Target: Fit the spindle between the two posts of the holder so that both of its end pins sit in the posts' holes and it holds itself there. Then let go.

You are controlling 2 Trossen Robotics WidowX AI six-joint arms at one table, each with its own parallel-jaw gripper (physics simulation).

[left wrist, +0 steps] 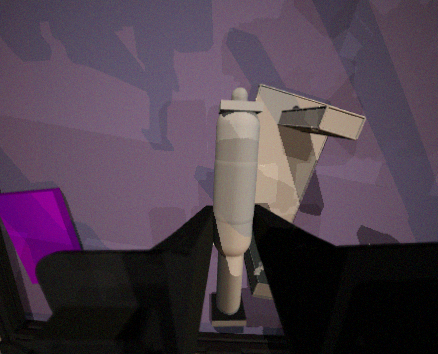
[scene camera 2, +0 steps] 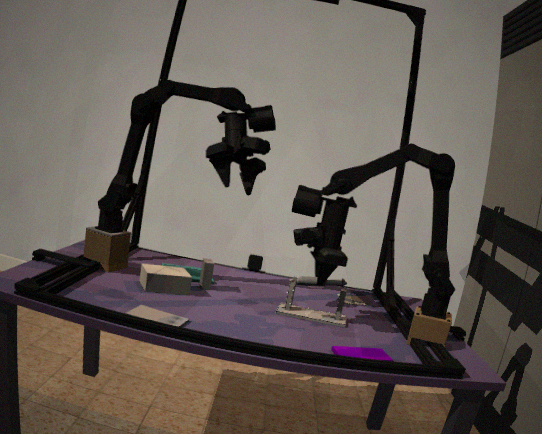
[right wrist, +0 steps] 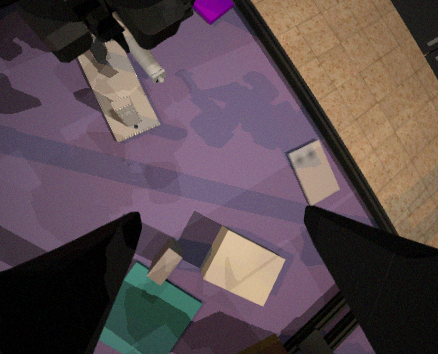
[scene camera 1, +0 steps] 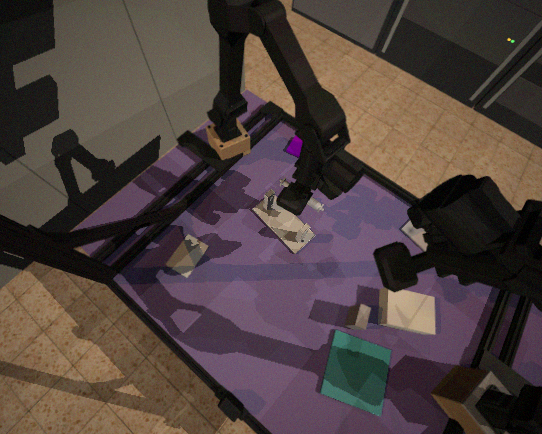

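Pixels of known places: left gripper, fingertip midpoint: (left wrist: 232, 212) (scene camera 2: 318, 284) (right wrist: 133, 45) (scene camera 1: 301, 196); right gripper, fingertip midpoint: (scene camera 2: 238, 191) (right wrist: 223, 216) (scene camera 1: 409, 243); left arm's base, origin of the base link: (scene camera 2: 433, 314) (scene camera 1: 227, 131); right arm's base, origin of the base link: (scene camera 2: 108, 229) (scene camera 1: 495, 409).
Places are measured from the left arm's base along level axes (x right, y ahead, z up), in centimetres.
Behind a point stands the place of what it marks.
Note:
The pale spindle (scene camera 1: 315, 203) {x -7.5, y 34.1, z 3.5 cm} (scene camera 2: 306, 280) {x -8.4, y 32.6, z 2.9 cm} (left wrist: 236, 170) {x -7.4, y 32.8, z 3.7 cm} (right wrist: 144, 59) {x -7.1, y 33.4, z 3.6 cm} is held roughly level, at about the height of the post tops in scene camera 2. My left gripper (scene camera 2: 324, 281) {x -6.1, y 30.2, z 2.1 cm} (left wrist: 232, 212) {x -6.1, y 30.2, z 2.1 cm} is shut on its body; the fingers hide part of it. The holder (scene camera 1: 282, 223) {x -0.5, y 31.4, z -7.0 cm} (scene camera 2: 312, 314) {x -1.7, y 30.9, z -7.0 cm} (left wrist: 268, 155) {x -2.8, y 33.7, z -7.0 cm} (right wrist: 114, 85) {x -0.6, y 30.5, z -7.0 cm} stands on the table with two upright posts. In the left wrist view the spindle is left of the holder's base and at an angle to it, apart from the posts. My right gripper (scene camera 2: 237, 190) {x -9.2, y 53.8, z 20.5 cm} (right wrist: 223, 216) {x -9.2, y 53.8, z 20.5 cm} is open and empty, high above the table.
A beige box (scene camera 1: 410, 311) {x -14.1, y 68.1, z -2.8 cm} (scene camera 2: 165, 280) {x -18.4, y 65.4, z -4.3 cm} (right wrist: 245, 265) {x -14.6, y 67.4, z -2.8 cm}, a small upright block (scene camera 1: 360, 316) {x -1.7, y 62.0, z -0.2 cm} (scene camera 2: 206, 274) {x -4.5, y 61.1, z -3.4 cm} and a teal mat (scene camera 1: 355, 375) {x 5.2, y 72.7, z -6.8 cm} (right wrist: 150, 320) {x 3.7, y 72.9, z -6.8 cm} lie away from the holder. A magenta pad (scene camera 1: 294, 146) {x -18.7, y 10.3, z -6.8 cm} (scene camera 2: 362, 353) {x -21.9, y 13.5, z -6.8 cm} (left wrist: 42, 225) {x -21.9, y 15.7, z -6.8 cm}, a pale plate (scene camera 2: 157, 316) {x -35.8, y 55.7, z -7.2 cm} (right wrist: 316, 175) {x -35.7, y 56.5, z -7.2 cm} and a tan piece (scene camera 1: 185, 257) {x 27.3, y 26.6, z -7.5 cm} also lie there.

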